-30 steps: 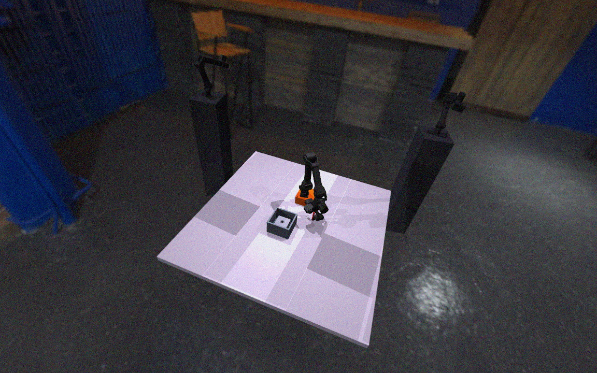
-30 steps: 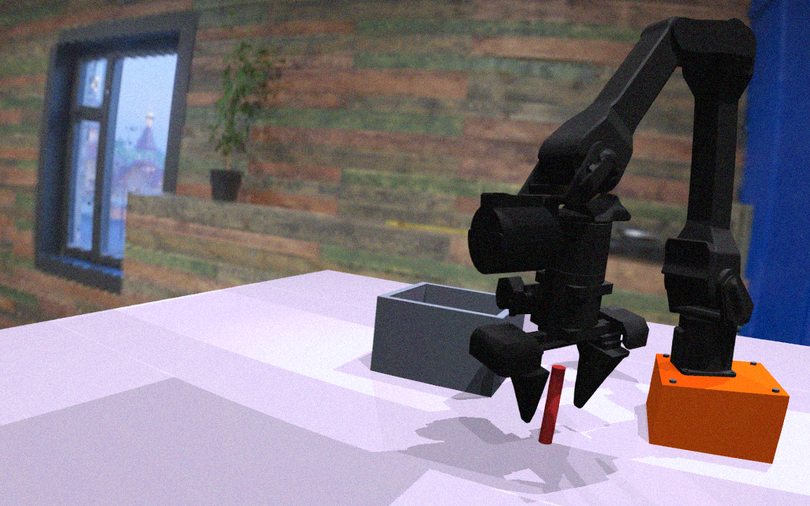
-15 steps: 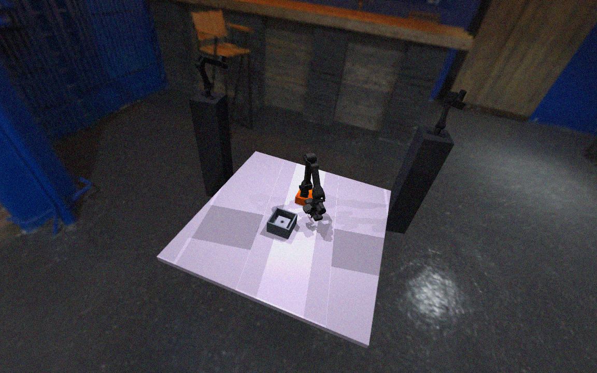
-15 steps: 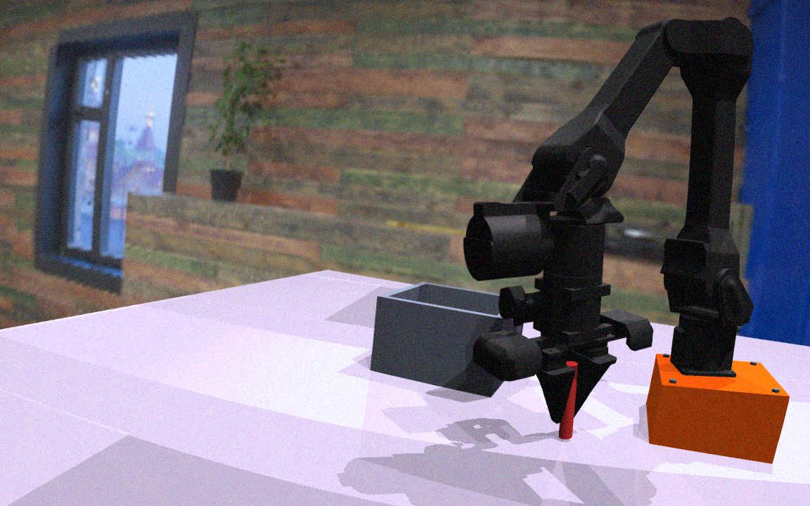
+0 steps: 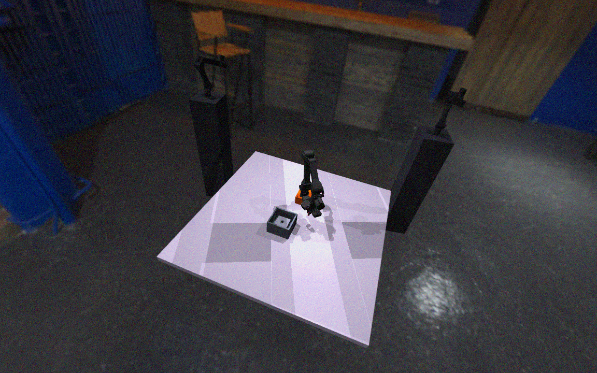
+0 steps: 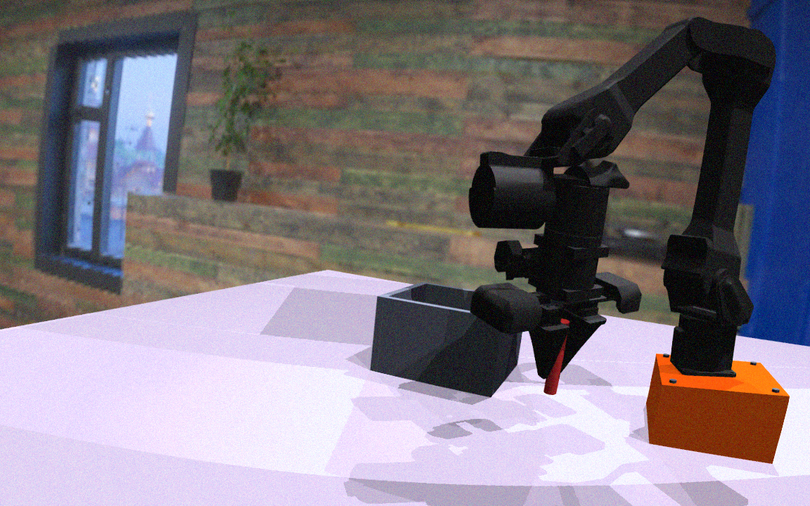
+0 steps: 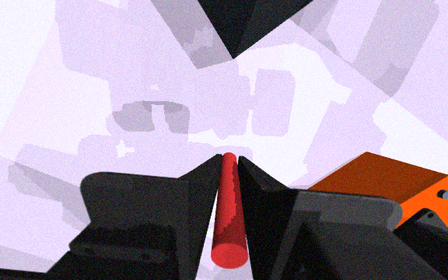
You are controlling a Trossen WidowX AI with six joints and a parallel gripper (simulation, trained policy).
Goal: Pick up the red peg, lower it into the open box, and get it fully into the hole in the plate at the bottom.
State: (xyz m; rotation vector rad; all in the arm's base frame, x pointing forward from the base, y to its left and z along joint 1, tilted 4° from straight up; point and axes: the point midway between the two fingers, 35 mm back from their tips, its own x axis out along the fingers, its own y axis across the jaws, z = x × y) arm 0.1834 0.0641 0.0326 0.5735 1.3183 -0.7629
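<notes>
Now: the pale plate 120 mm ahead of my gripper tip, 160 mm to the right of it and 10 mm below it. Also, from my gripper tip: red peg (10 mm to the left, 20 mm above); then grey box (120 mm ahead, 160 mm to the right, 30 mm below).
</notes>
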